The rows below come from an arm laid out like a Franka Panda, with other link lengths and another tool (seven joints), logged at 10 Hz.
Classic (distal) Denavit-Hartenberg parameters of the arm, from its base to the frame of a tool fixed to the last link. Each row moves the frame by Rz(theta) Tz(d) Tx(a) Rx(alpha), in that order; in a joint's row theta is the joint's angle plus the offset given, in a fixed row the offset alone. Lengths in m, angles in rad.
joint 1: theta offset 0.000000, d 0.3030, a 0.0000, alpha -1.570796
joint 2: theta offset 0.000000, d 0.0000, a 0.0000, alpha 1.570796
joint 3: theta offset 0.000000, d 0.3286, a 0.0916, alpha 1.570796
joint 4: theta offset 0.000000, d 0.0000, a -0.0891, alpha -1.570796
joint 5: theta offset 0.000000, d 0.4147, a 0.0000, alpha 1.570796
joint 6: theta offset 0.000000, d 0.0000, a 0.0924, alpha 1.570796
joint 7: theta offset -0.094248, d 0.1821, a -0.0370, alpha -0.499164
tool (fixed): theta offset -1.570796, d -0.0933, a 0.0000, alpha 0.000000
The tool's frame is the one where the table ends.
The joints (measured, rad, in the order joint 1, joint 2, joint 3, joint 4, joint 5, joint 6, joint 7), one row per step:
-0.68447 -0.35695 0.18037 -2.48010 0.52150 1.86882 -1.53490
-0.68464 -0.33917 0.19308 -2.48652 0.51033 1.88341 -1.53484
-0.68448 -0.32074 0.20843 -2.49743 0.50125 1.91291 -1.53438
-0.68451 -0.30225 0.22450 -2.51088 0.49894 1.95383 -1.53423
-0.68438 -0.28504 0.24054 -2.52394 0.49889 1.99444 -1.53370
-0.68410 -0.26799 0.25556 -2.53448 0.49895 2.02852 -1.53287
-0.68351 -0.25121 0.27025 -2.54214 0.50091 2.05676 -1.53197
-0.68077 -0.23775 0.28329 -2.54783 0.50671 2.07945 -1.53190
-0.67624 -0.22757 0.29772 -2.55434 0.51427 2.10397 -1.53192
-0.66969 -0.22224 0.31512 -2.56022 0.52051 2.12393 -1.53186
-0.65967 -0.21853 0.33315 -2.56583 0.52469 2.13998 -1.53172
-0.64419 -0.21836 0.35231 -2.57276 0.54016 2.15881 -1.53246
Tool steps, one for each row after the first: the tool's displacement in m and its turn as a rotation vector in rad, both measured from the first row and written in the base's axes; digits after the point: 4 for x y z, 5 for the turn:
0.0023 0.0021 -0.0095 -0.00677 0.01755 0.01209
0.0050 0.0048 -0.0210 -0.01991 0.02914 0.02055
0.0080 0.0077 -0.0332 -0.03469 0.03219 0.02249
0.0106 0.0111 -0.0447 -0.04862 0.03304 0.02351
0.0130 0.0145 -0.0551 -0.05905 0.03548 0.02608
0.0156 0.0185 -0.0644 -0.06558 0.03806 0.02968
0.0184 0.0232 -0.0716 -0.06845 0.03798 0.03392
0.0213 0.0292 -0.0779 -0.07341 0.03438 0.03940
0.0245 0.0373 -0.0823 -0.08013 0.03016 0.05197
0.0278 0.0471 -0.0859 -0.08685 0.02753 0.07124
0.0316 0.0600 -0.0888 -0.09004 0.01793 0.08867

